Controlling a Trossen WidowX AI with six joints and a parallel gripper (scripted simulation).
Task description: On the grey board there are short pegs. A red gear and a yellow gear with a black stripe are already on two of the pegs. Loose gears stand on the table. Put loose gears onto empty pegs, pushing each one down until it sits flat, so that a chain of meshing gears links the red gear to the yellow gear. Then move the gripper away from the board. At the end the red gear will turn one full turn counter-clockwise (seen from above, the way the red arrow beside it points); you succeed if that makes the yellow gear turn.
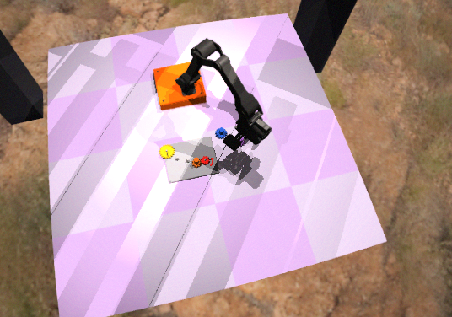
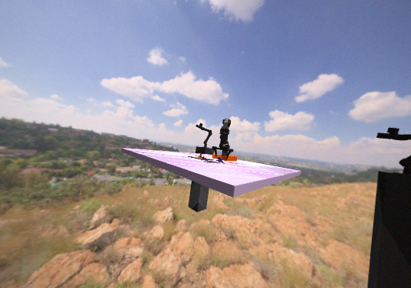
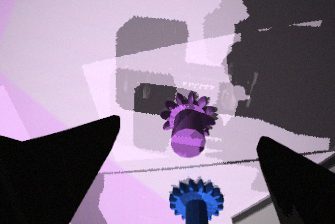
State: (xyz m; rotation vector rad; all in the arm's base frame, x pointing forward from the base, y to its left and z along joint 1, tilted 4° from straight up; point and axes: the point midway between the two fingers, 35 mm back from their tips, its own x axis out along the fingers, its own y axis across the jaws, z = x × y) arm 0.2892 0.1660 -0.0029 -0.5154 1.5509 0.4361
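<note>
Right now the purple gear is 2 cm below my gripper tip. From my gripper tip the other things lie so: red gear: 17 cm to the right, 5 cm ahead, 2 cm below; then blue gear: 7 cm to the right, 6 cm behind, 2 cm below; then red arrow: 14 cm to the right, 6 cm ahead, 2 cm below.
</note>
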